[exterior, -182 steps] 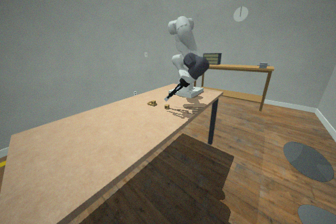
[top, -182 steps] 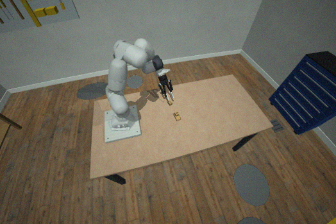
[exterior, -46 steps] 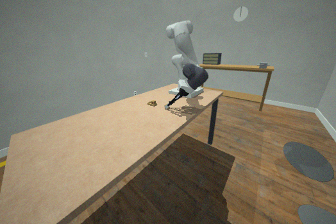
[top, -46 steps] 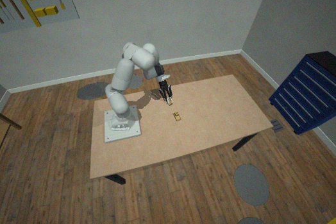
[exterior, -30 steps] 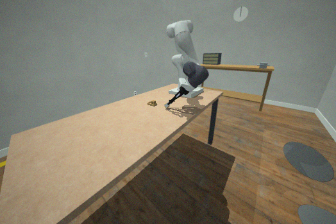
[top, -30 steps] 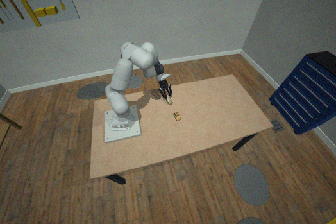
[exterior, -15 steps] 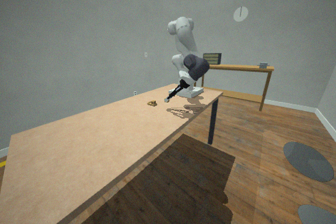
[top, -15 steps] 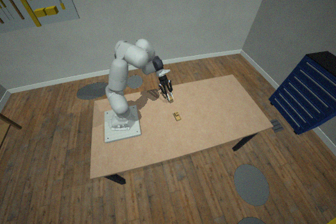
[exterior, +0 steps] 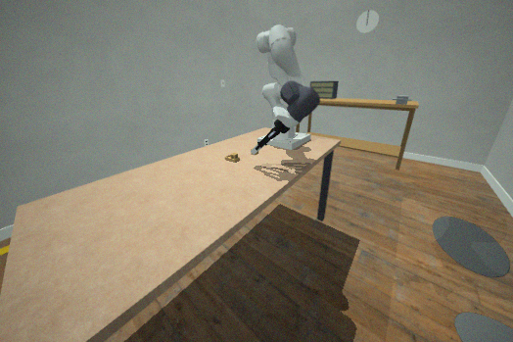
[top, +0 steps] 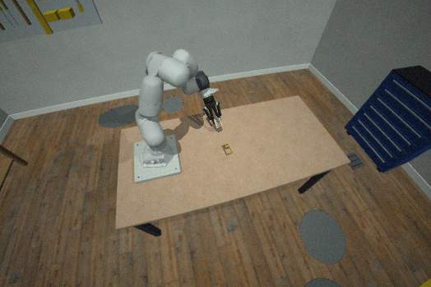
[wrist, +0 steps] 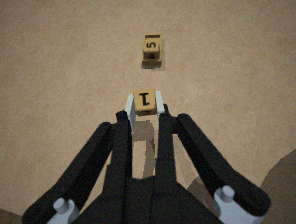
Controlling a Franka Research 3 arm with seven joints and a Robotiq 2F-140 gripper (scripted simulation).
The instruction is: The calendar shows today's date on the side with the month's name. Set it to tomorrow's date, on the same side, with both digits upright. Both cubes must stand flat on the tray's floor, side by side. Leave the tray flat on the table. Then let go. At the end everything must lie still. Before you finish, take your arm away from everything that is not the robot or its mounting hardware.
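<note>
Now: the wooden digit cube 20 mm to the right of my hand, 20 mm below it and 10 mm ahead of it. Round my hand: wooden tray 180 mm to the right, 90 mm below, 30 mm ahead.
</note>
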